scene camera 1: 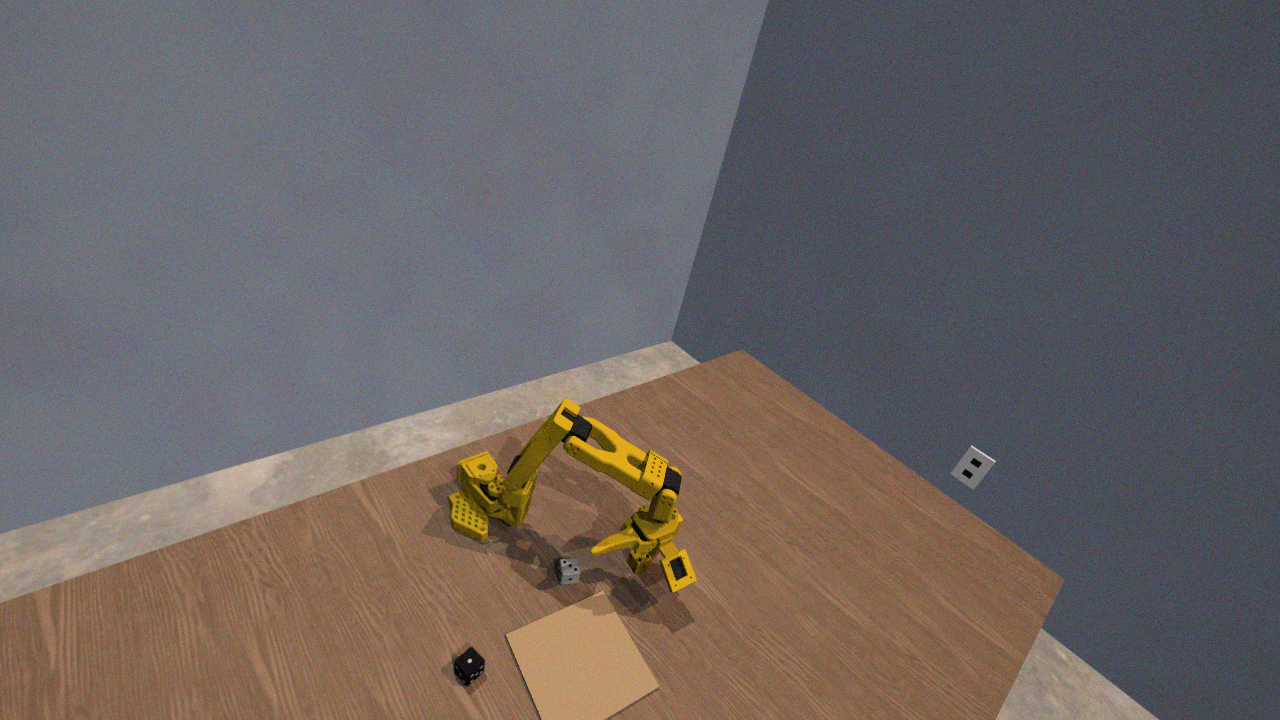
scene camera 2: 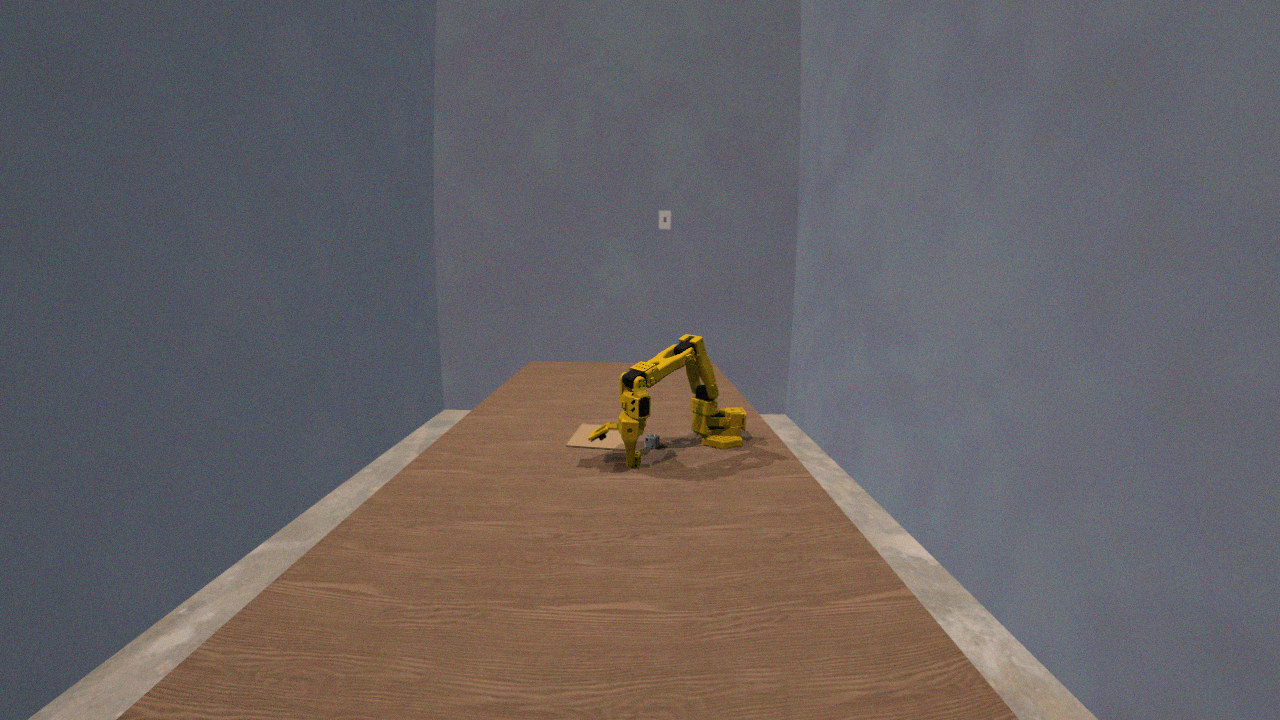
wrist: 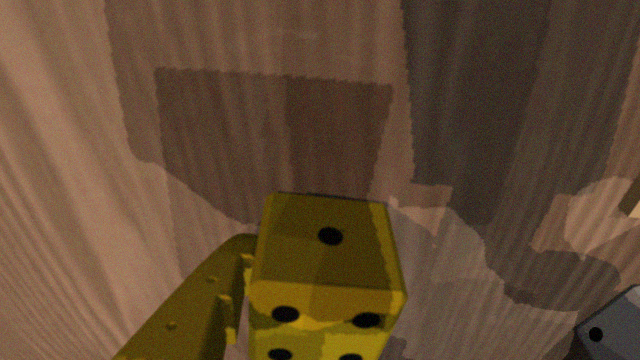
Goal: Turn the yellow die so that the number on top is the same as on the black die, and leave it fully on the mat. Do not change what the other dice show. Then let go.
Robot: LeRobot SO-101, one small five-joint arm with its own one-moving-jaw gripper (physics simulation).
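Places are measured from the arm's base along level axes (x ahead, y left, z up), in millimetres.
Pixels of known places: hand at its tool point: (scene camera 1: pixel 647 559) (scene camera 2: pixel 631 463) (wrist: pixel 258 257); arm's base at its link origin: (scene camera 1: pixel 493 519) (scene camera 2: pixel 711 439).
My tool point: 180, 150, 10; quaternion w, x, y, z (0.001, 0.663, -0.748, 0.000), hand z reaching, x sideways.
Observation:
Ahead of a thing's pixels: the offset from my tool point to its middle, as dx, dy, dz.
The yellow die @(-4, -12, +3) (scene camera 1: pixel 639 562) (wrist: pixel 325 240) lies on the wooden table, off the mat. In the wrist view its four-pip face looks like the top; its one-pip face is a side. The black die @(-2, -275, +3) (scene camera 1: pixel 469 666) stands left of the mat with one pip on top. The tan mat @(+62, -161, -8) (scene camera 1: pixel 581 662) (scene camera 2: pixel 583 436) lies flat. My gripper (scene camera 1: pixel 615 559) (scene camera 2: pixel 613 451) is fully open, low over the table. Its fixed jaw (wrist: pixel 200 300) is close along the yellow die's left side in the wrist view; I cannot tell whether they touch. The moving jaw is outside that view.
A grey die @(-43, -109, +3) (scene camera 1: pixel 568 571) (scene camera 2: pixel 652 441) (wrist: pixel 612 325) stands on the table between the arm's base and the mat. In the wrist view it is at the lower right corner. The arm's base (scene camera 1: pixel 487 501) (scene camera 2: pixel 718 425) is near the table's long edge by the wall.

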